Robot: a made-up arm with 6 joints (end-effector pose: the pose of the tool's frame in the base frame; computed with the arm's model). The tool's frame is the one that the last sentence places. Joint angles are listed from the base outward.
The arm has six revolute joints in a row. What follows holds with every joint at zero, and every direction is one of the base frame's. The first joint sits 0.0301 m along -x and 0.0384 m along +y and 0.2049 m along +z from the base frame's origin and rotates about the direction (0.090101, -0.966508, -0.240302), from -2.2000 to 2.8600 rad. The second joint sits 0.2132 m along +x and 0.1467 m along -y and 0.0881 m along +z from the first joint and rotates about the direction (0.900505, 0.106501, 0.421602), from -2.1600 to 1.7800 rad. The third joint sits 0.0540 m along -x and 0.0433 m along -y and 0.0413 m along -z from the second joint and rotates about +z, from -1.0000 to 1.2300 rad. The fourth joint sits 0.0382 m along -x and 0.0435 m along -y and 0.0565 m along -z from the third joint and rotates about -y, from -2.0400 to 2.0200 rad. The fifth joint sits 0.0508 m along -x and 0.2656 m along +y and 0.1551 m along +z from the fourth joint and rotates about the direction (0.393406, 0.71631, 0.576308), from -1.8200 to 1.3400 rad. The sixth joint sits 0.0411 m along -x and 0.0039 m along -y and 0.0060 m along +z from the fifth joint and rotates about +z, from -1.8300 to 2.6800 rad. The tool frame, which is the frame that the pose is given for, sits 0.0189 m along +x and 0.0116 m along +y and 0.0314 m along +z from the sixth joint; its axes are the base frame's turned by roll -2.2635, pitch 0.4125 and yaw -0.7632 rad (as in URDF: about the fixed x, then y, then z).
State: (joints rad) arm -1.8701 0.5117 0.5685 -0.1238 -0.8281 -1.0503
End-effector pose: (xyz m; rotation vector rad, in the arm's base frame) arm 0.2282 -0.0341 0.1816 1.6358 -2.3632 -0.8946
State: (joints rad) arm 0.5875 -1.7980 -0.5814 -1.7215 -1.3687 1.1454
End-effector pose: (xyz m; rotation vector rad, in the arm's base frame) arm 0.2286 -0.2924 0.4690 1.0763 -2.8755 0.5546
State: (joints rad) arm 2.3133 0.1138 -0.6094 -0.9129 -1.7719 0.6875
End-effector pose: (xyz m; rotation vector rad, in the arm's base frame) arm -0.3456 -0.0163 0.3647 -0.0897 1.0627 -1.7428
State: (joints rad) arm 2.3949 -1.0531 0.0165 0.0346 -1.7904 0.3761
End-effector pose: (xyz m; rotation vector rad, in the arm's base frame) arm -0.0799 -0.0116 0.3950 -1.5917 -1.1651 2.0318
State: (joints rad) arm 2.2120 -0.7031 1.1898 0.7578 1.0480 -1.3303
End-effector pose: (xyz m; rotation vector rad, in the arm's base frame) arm -0.0834 -0.0423 -0.0255 -0.8541 0.5569 -1.9000
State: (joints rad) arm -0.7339 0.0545 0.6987 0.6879 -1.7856 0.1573
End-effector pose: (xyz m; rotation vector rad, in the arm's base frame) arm -0.0747 -0.0756 0.3489 -1.2918 0.7542 -1.1180
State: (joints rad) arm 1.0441 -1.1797 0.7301 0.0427 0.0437 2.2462
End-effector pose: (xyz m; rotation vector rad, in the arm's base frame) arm -0.0578 0.0949 0.1791 2.5985 0.4202 -0.9724
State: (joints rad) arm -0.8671 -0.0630 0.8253 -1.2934 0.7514 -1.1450
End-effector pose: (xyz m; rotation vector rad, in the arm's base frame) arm 0.0876 0.1047 0.1691 1.2054 -0.6638 -1.0467
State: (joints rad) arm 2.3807 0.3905 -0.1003 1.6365 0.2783 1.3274
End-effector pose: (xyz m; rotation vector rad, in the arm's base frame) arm 0.0565 0.1196 0.1954 0.1123 0.4925 2.5672
